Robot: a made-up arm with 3 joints. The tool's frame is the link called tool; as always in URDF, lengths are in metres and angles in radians. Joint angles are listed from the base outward.
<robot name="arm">
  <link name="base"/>
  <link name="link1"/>
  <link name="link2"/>
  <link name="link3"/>
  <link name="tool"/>
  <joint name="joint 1" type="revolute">
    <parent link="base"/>
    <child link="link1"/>
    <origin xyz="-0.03 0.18 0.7"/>
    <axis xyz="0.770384 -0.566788 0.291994"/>
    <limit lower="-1" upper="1.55"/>
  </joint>
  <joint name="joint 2" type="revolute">
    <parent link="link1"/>
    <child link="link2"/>
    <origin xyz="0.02 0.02 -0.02"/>
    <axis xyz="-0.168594 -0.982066 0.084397"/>
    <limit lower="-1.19" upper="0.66"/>
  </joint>
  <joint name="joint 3" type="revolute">
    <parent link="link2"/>
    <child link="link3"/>
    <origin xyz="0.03 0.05 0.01"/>
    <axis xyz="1 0 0"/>
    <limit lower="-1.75" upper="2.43"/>
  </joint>
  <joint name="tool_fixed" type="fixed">
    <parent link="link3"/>
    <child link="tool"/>
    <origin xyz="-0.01 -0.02 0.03" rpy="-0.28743 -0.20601 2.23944"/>
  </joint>
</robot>
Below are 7 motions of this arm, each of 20 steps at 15 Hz.
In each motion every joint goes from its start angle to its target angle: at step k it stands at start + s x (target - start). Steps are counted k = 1, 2, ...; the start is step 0. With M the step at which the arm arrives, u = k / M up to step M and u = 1 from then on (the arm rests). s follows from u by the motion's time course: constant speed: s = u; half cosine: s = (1 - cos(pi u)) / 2; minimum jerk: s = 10 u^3 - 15 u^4 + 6 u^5.
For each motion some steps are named. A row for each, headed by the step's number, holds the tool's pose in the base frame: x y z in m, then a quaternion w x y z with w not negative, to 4 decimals.
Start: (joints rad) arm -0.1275 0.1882 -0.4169
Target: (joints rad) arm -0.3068 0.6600 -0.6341
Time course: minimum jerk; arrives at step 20
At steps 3, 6, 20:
3: 0.0043 0.2469 0.7178 0.4380 -0.1479 0.0516 0.8852
6: 0.0019 0.2488 0.7163 0.4336 -0.1823 0.0678 0.8799
20: -0.0137 0.2587 0.7016 0.3927 -0.3861 0.1627 0.8187

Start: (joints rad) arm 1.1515 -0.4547 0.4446
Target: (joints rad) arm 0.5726 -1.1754 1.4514
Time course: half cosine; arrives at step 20
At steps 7, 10, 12, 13, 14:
7: 0.0011 0.2157 0.7378 0.1346 0.4512 -0.6396 0.6077
10: 0.0042 0.2236 0.7217 0.2026 0.5606 -0.6175 0.5132
12: 0.0035 0.2278 0.7110 0.2589 0.6174 -0.6026 0.4344
13: 0.0025 0.2295 0.7062 0.2874 0.6383 -0.5956 0.3940
14: 0.0012 0.2309 0.7021 0.3146 0.6541 -0.5893 0.3549

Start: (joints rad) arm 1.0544 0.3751 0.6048
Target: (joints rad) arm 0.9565 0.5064 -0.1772
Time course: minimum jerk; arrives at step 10
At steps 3, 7, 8, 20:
3: -0.0313 0.1996 0.7468 0.0617 -0.0790 -0.7863 0.6097
7: -0.0472 0.2039 0.7552 0.2310 -0.2487 -0.6335 0.6954
8: -0.0495 0.2056 0.7565 0.2566 -0.2735 -0.6046 0.7027
20: -0.0506 0.2067 0.7571 0.2705 -0.2869 -0.5881 0.7061

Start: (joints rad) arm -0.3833 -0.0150 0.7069
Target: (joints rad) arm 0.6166 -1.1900 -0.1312
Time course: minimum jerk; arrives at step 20
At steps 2, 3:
2: 0.0120 0.2079 0.6815 0.5217 0.1823 -0.3096 0.7738
3: 0.0125 0.2084 0.6824 0.5229 0.1876 -0.3083 0.7722

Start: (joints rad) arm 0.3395 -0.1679 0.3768
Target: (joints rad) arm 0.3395 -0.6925 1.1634
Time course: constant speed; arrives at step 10
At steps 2, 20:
2: 0.0111 0.2179 0.7184 0.3621 0.2589 -0.4858 0.7523
20: 0.0091 0.2228 0.6891 0.4034 0.5124 -0.5991 0.4645

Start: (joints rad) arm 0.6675 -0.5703 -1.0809
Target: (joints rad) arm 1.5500 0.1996 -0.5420
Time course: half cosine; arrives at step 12
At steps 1, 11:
1: 0.0014 0.2494 0.7708 0.2768 -0.0589 0.0598 0.9572
11: -0.0711 0.1750 0.7702 0.2454 -0.2570 -0.6448 0.6767

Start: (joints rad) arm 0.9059 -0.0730 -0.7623
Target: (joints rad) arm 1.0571 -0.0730 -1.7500
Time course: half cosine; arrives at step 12
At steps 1, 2, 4, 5, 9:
1: -0.0324 0.2225 0.7806 0.3437 -0.1975 -0.2504 0.8833
2: -0.0335 0.2235 0.7815 0.3483 -0.2107 -0.2334 0.8831
4: -0.0370 0.2276 0.7845 0.3649 -0.2580 -0.1707 0.8781
5: -0.0391 0.2305 0.7859 0.3754 -0.2882 -0.1288 0.8715
9: -0.0457 0.2422 0.7883 0.4129 -0.3976 0.0408 0.8184

